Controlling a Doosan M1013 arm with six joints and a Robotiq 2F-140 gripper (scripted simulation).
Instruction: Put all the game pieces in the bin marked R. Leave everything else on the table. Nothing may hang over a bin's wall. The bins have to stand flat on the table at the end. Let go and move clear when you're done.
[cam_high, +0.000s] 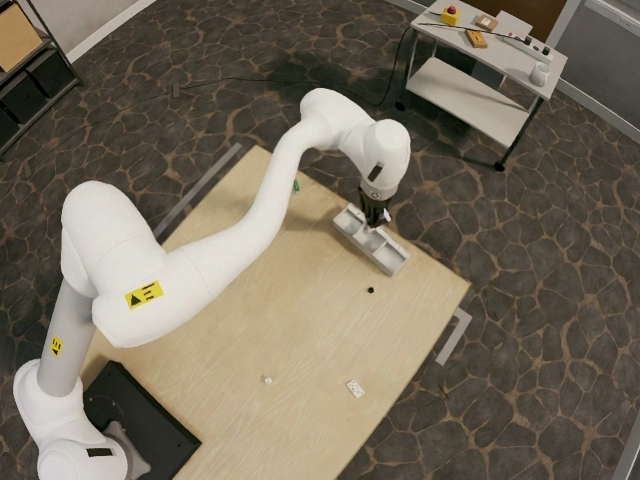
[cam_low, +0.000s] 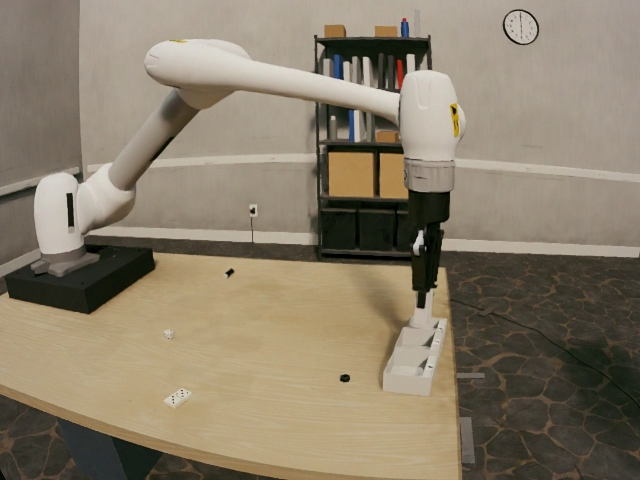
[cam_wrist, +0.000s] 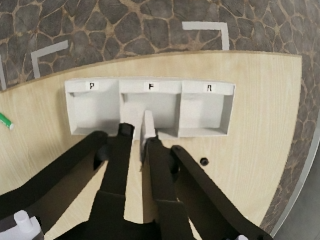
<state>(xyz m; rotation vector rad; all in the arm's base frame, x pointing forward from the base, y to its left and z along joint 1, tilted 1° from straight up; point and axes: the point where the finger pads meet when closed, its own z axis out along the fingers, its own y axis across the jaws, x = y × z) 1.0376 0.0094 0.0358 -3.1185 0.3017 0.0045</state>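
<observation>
My gripper is now 35 cm past the white domino, 30 cm to the left of it and 10 cm above it. From my hand the other things lie so: small black ring: 13 cm to the right, 11 cm behind, 10 cm below; green battery: 29 cm to the left, 10 cm below, 3 cm behind; bin: 9 cm below, 2 cm to the right.
</observation>
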